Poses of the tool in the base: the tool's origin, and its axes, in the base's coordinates. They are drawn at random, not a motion.
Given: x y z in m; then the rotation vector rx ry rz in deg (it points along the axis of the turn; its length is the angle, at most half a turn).
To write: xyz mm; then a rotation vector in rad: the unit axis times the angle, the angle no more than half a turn. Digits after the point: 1 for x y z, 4 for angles.
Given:
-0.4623 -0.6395 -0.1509 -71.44 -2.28 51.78
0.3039 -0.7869 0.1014 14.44 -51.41 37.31
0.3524 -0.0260 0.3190 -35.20 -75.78 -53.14
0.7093 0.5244 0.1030 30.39 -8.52 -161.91
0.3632 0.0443 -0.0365 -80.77 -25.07 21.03
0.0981 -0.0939 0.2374 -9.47 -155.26 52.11
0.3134 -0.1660 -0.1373 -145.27 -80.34 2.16
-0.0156 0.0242 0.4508 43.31 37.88 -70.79
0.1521 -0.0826 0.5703 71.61 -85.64 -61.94
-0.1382 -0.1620 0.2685 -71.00 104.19 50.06
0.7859 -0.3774 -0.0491 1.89 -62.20 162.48
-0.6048 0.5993 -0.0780 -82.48 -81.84 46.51
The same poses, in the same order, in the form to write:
-462.3 -639.5 -150.9 -1.2469 -0.0398 0.9037
303.9 -786.9 101.4 0.2520 -0.8973 0.6512
352.4 -26.0 319.0 -0.6144 -1.3226 -0.9275
709.3 524.4 103.0 0.5304 -0.1487 -2.8259
363.2 44.3 -36.5 -1.4097 -0.4376 0.3670
98.1 -93.9 237.4 -0.1653 -2.7098 0.9095
313.4 -166.0 -137.3 -2.5354 -1.4022 0.0377
-15.6 24.2 450.8 0.7559 0.6611 -1.2355
152.1 -82.6 570.3 1.2498 -1.4947 -1.0811
-138.2 -162.0 268.5 -1.2392 1.8185 0.8737
785.9 -377.4 -49.1 0.0330 -1.0856 2.8358
-604.8 599.3 -78.0 -1.4395 -1.4284 0.8118

